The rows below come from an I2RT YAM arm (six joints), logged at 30 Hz.
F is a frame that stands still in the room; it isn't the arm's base.
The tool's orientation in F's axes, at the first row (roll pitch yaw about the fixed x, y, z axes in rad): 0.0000 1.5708 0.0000
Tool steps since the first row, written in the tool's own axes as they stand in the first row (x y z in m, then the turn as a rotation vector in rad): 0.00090 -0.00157 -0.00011 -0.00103 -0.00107 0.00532; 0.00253 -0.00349 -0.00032 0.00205 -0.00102 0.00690; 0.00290 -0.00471 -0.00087 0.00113 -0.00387 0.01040; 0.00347 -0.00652 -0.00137 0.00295 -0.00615 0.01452; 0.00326 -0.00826 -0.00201 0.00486 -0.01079 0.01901; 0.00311 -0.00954 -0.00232 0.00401 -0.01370 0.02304; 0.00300 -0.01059 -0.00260 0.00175 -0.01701 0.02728; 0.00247 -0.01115 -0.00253 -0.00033 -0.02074 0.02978; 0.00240 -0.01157 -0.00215 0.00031 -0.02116 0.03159
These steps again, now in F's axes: -0.00011 -0.00157 -0.00090 0.00532 -0.00107 0.00103; -0.00032 -0.00349 -0.00253 0.00690 -0.00102 -0.00205; -0.00087 -0.00471 -0.00290 0.01040 -0.00387 -0.00113; -0.00137 -0.00652 -0.00347 0.01452 -0.00615 -0.00295; -0.00201 -0.00826 -0.00326 0.01901 -0.01079 -0.00486; -0.00232 -0.00954 -0.00311 0.02304 -0.01370 -0.00401; -0.00260 -0.01059 -0.00300 0.02728 -0.01701 -0.00175; -0.00253 -0.01115 -0.00247 0.02978 -0.02074 0.00033; -0.00215 -0.01157 -0.00240 0.03159 -0.02116 -0.00031
